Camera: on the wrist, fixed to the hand. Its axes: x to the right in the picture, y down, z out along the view.
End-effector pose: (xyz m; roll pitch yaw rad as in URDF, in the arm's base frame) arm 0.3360 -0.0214 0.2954 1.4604 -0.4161 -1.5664
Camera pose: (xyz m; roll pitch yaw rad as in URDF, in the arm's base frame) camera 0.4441 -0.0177 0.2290 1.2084 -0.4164 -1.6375
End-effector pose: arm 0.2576 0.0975 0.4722 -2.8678 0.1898 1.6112
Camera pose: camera 0.2432 0.0908 0.5981 3.1398 0.2505 1.6351
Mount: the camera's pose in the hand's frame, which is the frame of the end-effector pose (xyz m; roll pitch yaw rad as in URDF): -0.0298 -0.0472 -0.1140 -0.2806 -0.0648 -0.0059
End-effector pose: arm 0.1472 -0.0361 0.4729 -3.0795 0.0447 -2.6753
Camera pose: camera 0.1871 -0.0608 0.5908 2.9237 0.1090 -2.6653
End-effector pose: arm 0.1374 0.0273 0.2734 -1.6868 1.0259 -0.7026
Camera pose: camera 0.0952 -0.0782 0.3300 -1.8604 1.0241 -0.5772
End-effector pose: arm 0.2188 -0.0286 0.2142 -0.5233 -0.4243 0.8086
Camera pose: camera 0.2922 -0.0934 0.1334 -0.8176 -0.4832 0.8394
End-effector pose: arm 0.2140 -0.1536 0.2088 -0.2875 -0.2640 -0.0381
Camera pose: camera 0.2073 -0.2310 0.1084 -0.5722 -0.3278 -0.0247
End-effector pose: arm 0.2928 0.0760 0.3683 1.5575 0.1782 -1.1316
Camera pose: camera 0.3793 0.1586 0.3256 1.2649 0.1828 -1.1976
